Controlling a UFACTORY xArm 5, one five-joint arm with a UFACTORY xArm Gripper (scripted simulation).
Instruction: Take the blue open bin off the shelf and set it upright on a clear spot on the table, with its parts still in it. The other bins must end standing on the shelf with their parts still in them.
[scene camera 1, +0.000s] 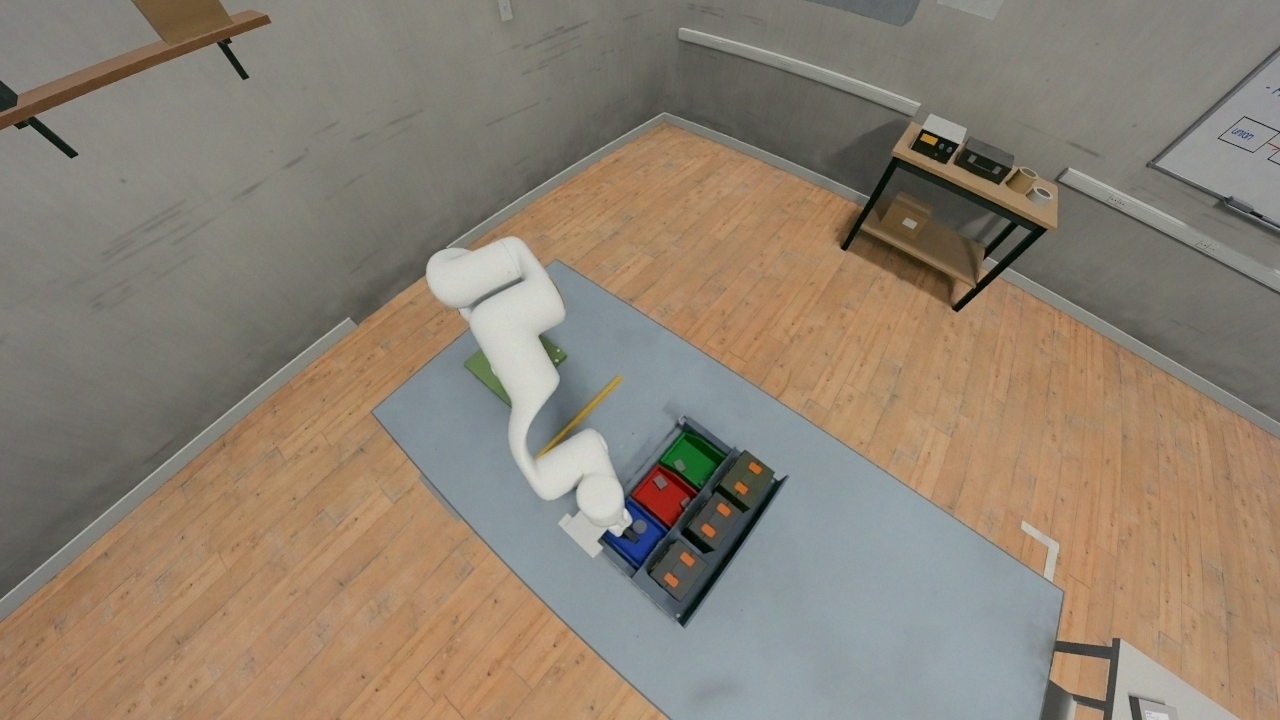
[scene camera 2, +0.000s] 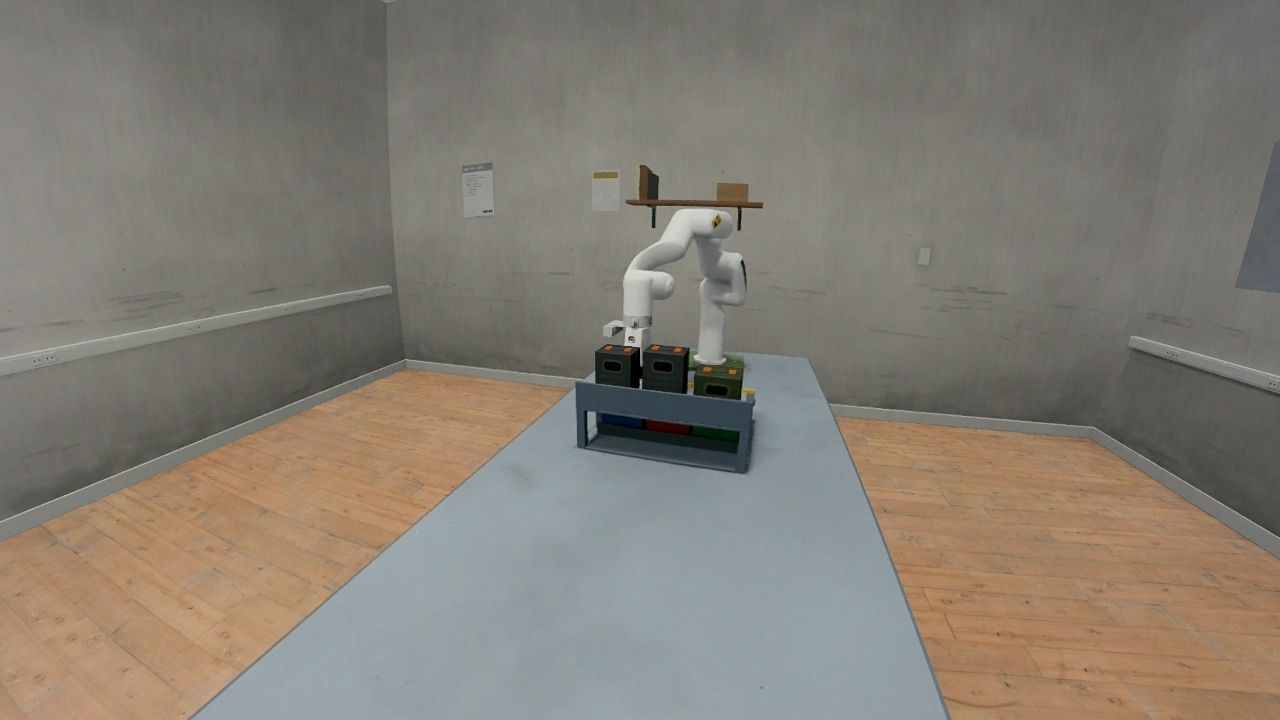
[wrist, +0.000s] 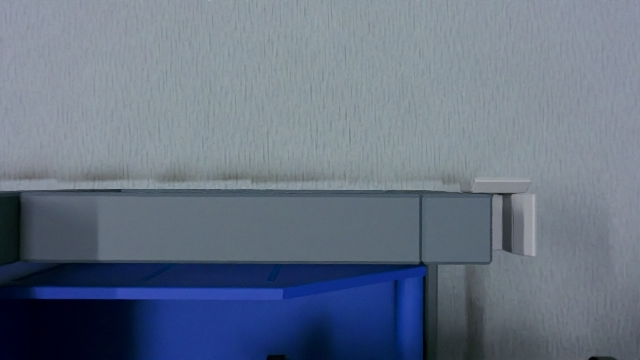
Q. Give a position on a blue open bin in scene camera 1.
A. At 637, 553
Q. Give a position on a red bin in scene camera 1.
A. At 666, 502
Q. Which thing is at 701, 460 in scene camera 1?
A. A green bin.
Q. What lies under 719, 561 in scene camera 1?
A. A grey shelf.
